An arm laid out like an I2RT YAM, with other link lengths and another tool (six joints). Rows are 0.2 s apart.
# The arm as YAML. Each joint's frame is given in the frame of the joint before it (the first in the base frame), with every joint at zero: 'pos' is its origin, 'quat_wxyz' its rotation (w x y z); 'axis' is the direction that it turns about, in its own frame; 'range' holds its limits. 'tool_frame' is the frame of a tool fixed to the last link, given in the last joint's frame.
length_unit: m
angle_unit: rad
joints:
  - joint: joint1
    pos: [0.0, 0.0, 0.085]
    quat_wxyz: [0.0, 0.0, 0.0, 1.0]
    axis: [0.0, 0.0, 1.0]
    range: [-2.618, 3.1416]
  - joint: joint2
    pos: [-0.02, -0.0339, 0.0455]
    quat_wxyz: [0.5, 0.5, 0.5, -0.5]
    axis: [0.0, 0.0, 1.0]
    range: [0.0, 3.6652]
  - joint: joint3
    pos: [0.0, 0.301, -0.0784]
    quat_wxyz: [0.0, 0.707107, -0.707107, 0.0]
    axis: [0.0, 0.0, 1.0]
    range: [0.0, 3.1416]
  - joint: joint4
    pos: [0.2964, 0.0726, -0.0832]
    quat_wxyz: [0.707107, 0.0, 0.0, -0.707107]
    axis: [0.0, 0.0, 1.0]
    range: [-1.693, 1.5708]
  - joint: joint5
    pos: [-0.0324, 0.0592, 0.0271]
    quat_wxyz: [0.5, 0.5, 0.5, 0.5]
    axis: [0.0, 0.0, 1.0]
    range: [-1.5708, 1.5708]
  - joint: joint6
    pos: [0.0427, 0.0, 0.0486]
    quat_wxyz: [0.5, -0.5, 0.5, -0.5]
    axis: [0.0, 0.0, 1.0]
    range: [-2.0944, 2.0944]
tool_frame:
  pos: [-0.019, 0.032, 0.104]
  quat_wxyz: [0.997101, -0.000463, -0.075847, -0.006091]
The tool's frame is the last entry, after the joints.
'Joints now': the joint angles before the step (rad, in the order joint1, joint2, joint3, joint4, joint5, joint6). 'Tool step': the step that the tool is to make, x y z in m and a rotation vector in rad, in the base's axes. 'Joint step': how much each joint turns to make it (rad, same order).
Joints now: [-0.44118 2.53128 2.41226 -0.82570 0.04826 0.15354]
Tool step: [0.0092 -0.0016 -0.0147 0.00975 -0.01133 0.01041]
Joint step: [-0.00005 0.04336 0.02937 0.02008 -0.01719 -0.00042]
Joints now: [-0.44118 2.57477 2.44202 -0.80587 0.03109 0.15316]
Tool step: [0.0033 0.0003 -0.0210 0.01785 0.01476 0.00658]
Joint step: [-0.00006 0.03262 0.00088 0.01076 -0.01186 0.00033]
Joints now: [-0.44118 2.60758 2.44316 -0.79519 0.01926 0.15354]
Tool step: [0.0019 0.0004 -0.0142 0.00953 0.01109 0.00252]
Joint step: [0.00082 0.02230 0.00098 0.00721 -0.00416 0.00081]
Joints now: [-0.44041 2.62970 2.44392 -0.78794 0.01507 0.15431]
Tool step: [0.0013 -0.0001 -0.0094 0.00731 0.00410 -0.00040]
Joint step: [-0.00001 0.01465 -0.00030 0.00809 -0.00381 0.00304]
